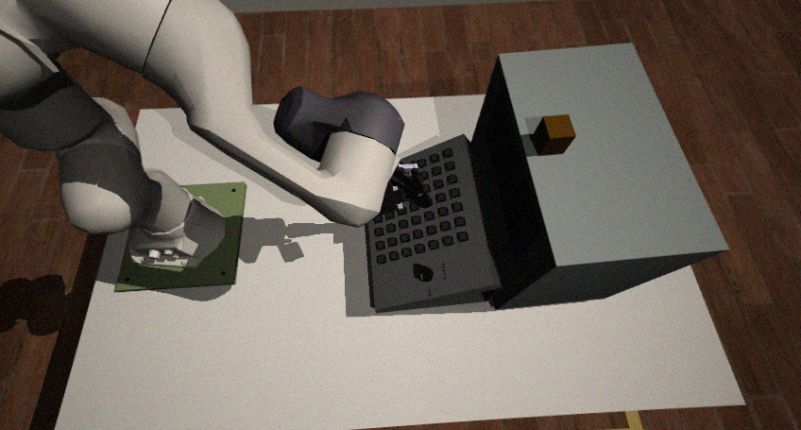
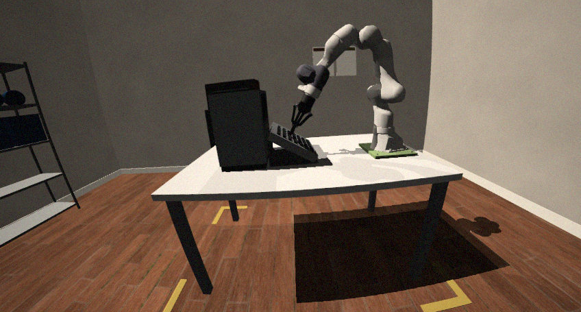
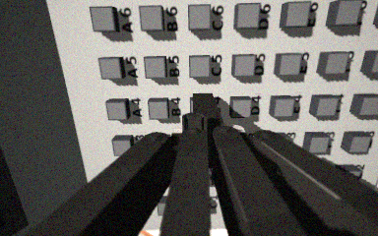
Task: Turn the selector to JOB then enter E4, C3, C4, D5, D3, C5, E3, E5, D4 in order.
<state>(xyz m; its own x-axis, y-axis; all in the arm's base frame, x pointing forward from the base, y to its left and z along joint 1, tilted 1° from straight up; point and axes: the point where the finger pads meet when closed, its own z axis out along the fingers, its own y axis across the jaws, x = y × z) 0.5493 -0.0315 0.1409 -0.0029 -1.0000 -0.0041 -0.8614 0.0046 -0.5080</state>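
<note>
Right now the key C5 is 30 mm to the right of my hand, 30 mm below it and 20 mm ahead of it. Round my hand: a5 key: 80 mm ahead, 30 mm to the right, 10 mm above; c6 key: 70 mm to the right, 30 mm below, 20 mm ahead; sloped keypad: 80 mm below, 50 mm to the right, 20 mm ahead.
</note>
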